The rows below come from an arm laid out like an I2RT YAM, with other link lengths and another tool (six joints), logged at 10 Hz.
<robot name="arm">
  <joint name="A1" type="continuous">
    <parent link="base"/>
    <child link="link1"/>
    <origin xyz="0 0 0.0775" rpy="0 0 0"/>
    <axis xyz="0 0 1"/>
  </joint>
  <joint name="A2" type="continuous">
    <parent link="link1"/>
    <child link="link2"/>
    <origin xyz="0.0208 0.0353 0.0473" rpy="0 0 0"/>
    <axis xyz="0 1 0"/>
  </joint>
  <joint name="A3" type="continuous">
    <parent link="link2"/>
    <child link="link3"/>
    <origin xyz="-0.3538 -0.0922 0" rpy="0 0 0"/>
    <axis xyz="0 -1 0"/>
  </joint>
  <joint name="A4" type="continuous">
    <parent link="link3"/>
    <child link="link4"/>
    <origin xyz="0.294 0.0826 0.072" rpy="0 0 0"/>
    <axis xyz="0 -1 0"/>
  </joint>
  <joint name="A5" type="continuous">
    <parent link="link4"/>
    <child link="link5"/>
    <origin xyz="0.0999 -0.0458 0.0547" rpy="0 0 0"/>
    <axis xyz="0 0 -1"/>
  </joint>
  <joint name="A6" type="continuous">
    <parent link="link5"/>
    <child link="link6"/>
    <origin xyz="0.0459 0 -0.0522" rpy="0 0 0"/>
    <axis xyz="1 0 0"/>
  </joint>
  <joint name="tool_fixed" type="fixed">
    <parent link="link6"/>
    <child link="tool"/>
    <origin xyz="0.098 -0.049 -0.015" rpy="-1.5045 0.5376 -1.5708"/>
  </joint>
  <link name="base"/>
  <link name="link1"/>
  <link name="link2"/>
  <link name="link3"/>
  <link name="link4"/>
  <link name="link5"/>
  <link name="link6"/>
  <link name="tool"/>
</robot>
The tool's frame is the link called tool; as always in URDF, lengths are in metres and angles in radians. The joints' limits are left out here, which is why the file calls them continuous.
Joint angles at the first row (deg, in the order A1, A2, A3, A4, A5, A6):
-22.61, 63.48, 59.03, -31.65, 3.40, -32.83
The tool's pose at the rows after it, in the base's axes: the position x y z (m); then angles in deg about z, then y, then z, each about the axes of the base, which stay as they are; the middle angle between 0 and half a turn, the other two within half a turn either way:
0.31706 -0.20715 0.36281 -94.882 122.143 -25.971
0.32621 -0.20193 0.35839 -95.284 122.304 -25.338
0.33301 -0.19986 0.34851 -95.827 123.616 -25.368
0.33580 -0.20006 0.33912 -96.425 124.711 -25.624
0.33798 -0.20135 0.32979 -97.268 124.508 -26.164
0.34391 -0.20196 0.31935 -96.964 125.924 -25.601
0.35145 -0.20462 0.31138 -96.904 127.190 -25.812
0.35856 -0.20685 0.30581 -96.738 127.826 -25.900
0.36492 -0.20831 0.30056 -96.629 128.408 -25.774
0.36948 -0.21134 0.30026 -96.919 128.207 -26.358
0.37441 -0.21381 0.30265 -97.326 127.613 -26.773
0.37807 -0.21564 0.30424 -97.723 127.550 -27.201
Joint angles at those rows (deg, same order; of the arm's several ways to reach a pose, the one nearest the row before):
-20.90, 64.37, 59.50, -31.19, 4.42, -32.69
-19.39, 65.24, 59.16, -30.17, 5.16, -32.56
-18.50, 66.52, 58.78, -29.88, 5.84, -32.43
-18.28, 67.31, 58.09, -29.53, 6.16, -32.63
-18.17, 67.58, 56.23, -27.24, 6.74, -33.08
-18.19, 69.05, 56.06, -26.99, 6.15, -33.00
-18.19, 71.01, 56.58, -26.82, 6.21, -32.67
-18.15, 72.61, 56.98, -26.26, 6.23, -32.36
-18.11, 73.99, 57.28, -25.77, 6.11, -32.25
-18.17, 74.91, 57.70, -25.11, 6.54, -32.20
-18.15, 75.62, 58.23, -24.36, 6.94, -32.38
-18.11, 76.33, 58.95, -24.35, 7.32, -32.47

